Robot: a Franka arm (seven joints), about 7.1 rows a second.
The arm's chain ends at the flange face. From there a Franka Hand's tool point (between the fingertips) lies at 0.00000 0.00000 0.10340 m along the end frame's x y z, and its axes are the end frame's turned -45 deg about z.
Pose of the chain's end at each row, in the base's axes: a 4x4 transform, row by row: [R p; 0 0 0 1], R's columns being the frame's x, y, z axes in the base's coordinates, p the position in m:
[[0.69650, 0.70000, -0.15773, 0.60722], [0.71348, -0.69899, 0.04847, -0.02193], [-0.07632, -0.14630, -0.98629, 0.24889], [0, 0, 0, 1]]
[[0.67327, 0.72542, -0.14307, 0.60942], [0.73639, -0.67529, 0.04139, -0.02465], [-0.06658, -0.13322, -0.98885, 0.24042], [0, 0, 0, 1]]
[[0.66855, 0.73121, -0.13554, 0.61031], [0.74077, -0.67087, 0.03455, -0.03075], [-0.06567, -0.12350, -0.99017, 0.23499], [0, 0, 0, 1]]
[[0.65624, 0.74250, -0.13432, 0.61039], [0.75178, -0.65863, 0.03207, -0.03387], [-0.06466, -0.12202, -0.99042, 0.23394], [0, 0, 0, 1]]
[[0.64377, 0.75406, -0.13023, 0.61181], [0.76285, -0.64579, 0.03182, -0.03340], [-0.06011, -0.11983, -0.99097, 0.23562], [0, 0, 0, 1]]
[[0.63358, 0.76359, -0.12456, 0.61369], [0.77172, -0.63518, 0.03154, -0.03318], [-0.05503, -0.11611, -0.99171, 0.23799], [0, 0, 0, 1]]
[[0.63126, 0.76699, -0.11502, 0.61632], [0.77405, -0.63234, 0.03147, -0.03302], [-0.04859, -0.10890, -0.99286, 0.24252], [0, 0, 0, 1]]
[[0.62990, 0.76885, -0.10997, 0.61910], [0.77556, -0.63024, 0.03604, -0.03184], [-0.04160, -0.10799, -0.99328, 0.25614], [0, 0, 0, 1]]
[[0.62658, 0.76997, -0.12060, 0.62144], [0.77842, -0.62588, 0.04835, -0.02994], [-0.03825, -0.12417, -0.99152, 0.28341], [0, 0, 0, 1]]
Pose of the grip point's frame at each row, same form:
[[-0.00247, 0.98747, -0.15773, 0.59091], [0.99877, 0.01025, 0.04847, -0.01692], [0.04948, -0.15742, -0.98629, 0.14691], [0, 0, 0, 1]]
[[-0.03688, 0.98902, -0.14307, 0.59463], [0.99821, 0.04320, 0.04139, -0.02037], [0.04712, -0.14128, -0.98885, 0.13817], [0, 0, 0, 1]]
[[-0.04431, 0.98978, -0.13554, 0.59630], [0.99818, 0.04943, 0.03455, -0.02718], [0.04089, -0.13376, -0.99017, 0.13261], [0, 0, 0, 1]]
[[-0.06100, 0.98906, -0.13432, 0.59650], [0.99731, 0.06587, 0.03207, -0.03055], [0.04056, -0.13200, -0.99042, 0.13153], [0, 0, 0, 1]]
[[-0.07799, 0.98842, -0.13023, 0.59834], [0.99606, 0.08277, 0.03182, -0.03011], [0.04223, -0.12724, -0.99097, 0.13315], [0, 0, 0, 1]]
[[-0.09193, 0.98795, -0.12456, 0.60081], [0.99483, 0.09655, 0.03154, -0.02992], [0.04319, -0.12101, -0.99171, 0.13545], [0, 0, 0, 1]]
[[-0.09598, 0.98871, -0.11502, 0.60443], [0.99447, 0.10020, 0.03147, -0.02977], [0.04265, -0.11136, -0.99286, 0.13986], [0, 0, 0, 1]]
[[-0.09825, 0.98907, -0.10997, 0.60773], [0.99405, 0.10276, 0.03604, -0.02811], [0.04694, -0.10578, -0.99328, 0.15343], [0, 0, 0, 1]]
[[-0.10139, 0.98751, -0.12060, 0.60897], [0.99299, 0.10786, 0.04835, -0.02494], [0.06075, -0.11485, -0.99152, 0.18089], [0, 0, 0, 1]]

